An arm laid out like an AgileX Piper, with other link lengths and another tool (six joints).
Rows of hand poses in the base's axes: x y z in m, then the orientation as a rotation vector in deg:
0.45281, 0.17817, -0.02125, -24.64, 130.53, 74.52
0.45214, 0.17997, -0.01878, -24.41, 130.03, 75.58
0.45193, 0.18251, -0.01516, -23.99, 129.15, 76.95
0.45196, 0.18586, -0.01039, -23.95, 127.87, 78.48
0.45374, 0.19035, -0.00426, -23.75, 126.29, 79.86
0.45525, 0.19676, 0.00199, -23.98, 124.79, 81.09
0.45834, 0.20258, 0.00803, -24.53, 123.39, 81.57
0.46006, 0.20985, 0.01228, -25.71, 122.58, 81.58
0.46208, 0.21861, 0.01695, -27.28, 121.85, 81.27
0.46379, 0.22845, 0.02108, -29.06, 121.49, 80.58
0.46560, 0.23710, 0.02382, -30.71, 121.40, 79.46
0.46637, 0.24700, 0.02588, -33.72, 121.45, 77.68
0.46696, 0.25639, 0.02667, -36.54, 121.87, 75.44
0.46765, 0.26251, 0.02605, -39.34, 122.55, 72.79
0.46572, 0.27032, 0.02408, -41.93, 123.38, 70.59
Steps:
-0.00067, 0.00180, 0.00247, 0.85, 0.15, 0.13
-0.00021, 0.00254, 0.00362, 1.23, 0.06, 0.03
0.00003, 0.00335, 0.00477, 1.43, -0.25, 0.26
0.00178, 0.00449, 0.00613, 1.53, -0.49, 0.03
0.00151, 0.00641, 0.00625, 1.33, -0.60, 0.29
0.00309, 0.00582, 0.00604, 0.82, -0.96, 0.22
0.00172, 0.00727, 0.00425, 0.16, -0.92, 0.59
0.00202, 0.00876, 0.00467, -0.14, -1.12, 0.74
0.00171, 0.00984, 0.00413, -0.57, -1.07, 0.81
0.00181, 0.00865, 0.00274, -0.90, -1.04, 0.60
0.00077, 0.00990, 0.00206, -1.63, -1.57, 1.29
0.00059, 0.00939, 0.00079, -2.02, -1.43, 1.07
0.00069, 0.00612, -0.00062, -2.38, -1.38, 0.97
-0.00193, 0.00781, -0.00197, -2.20, -0.94, 1.05

